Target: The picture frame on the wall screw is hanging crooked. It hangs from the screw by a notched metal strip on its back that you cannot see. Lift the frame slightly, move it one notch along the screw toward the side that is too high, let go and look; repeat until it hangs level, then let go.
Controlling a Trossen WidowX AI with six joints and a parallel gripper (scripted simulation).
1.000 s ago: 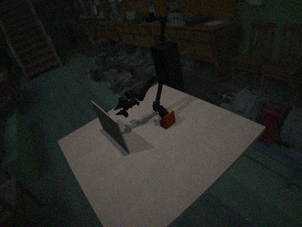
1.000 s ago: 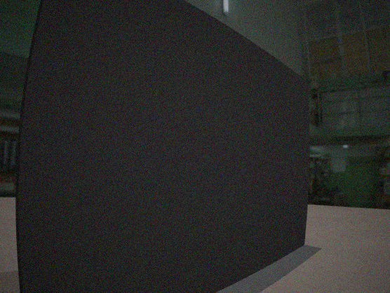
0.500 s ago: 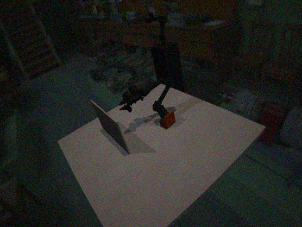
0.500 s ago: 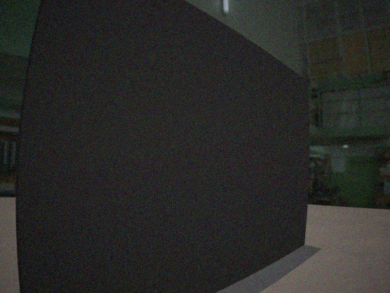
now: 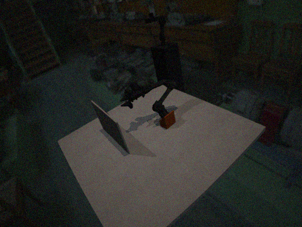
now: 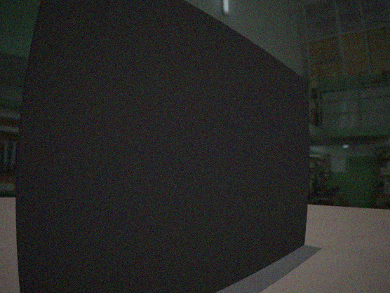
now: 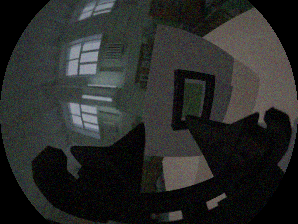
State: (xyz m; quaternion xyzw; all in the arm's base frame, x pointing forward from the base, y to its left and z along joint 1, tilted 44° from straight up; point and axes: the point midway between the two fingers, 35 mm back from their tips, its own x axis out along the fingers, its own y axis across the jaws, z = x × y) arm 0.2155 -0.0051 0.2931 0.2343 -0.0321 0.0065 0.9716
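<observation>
Now: the picture frame 140 mm ahead of my gripper tip, 20 mm to the right of it and 110 mm below it. From my gripper tip the other things lie so: wall panel (150 mm ahead, 10 mm to the right, 130 mm below).
</observation>
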